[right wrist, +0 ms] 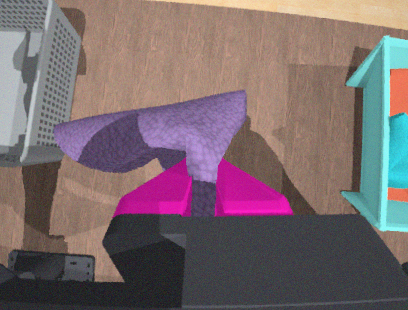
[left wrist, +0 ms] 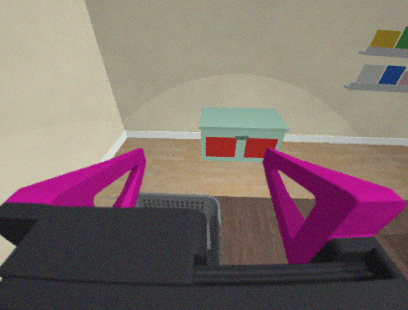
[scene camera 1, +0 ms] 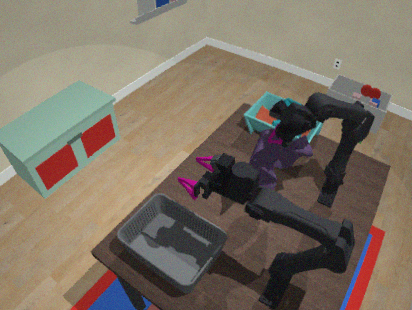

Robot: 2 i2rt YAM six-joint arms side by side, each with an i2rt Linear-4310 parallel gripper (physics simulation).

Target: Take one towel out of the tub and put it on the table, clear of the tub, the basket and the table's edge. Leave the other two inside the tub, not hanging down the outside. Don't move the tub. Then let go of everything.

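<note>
My right gripper [scene camera 1: 275, 137] [right wrist: 203, 154] is shut on the purple towel [scene camera 1: 272, 156] [right wrist: 200, 120], which hangs over the table [scene camera 1: 300, 186] [right wrist: 300, 45] between the tub and the basket. I cannot tell whether its lower end touches the table. The turquoise tub [scene camera 1: 254, 122] [right wrist: 374, 135] stands at the back, partly hidden by the right gripper. An orange towel [scene camera 1: 264, 114] [right wrist: 399, 92] and a teal towel [right wrist: 400, 167] lie inside it. My left gripper [scene camera 1: 188, 170] [left wrist: 204, 154] is open and empty, raised above the table between basket and purple towel.
The grey basket [scene camera 1: 150, 261] [left wrist: 214, 205] [right wrist: 59, 95] stands at the table's near left corner in the scene view. The left arm reaches across the middle of the table, close to the purple towel. A green cabinet [scene camera 1: 55, 117] [left wrist: 242, 119] stands on the floor beyond the table.
</note>
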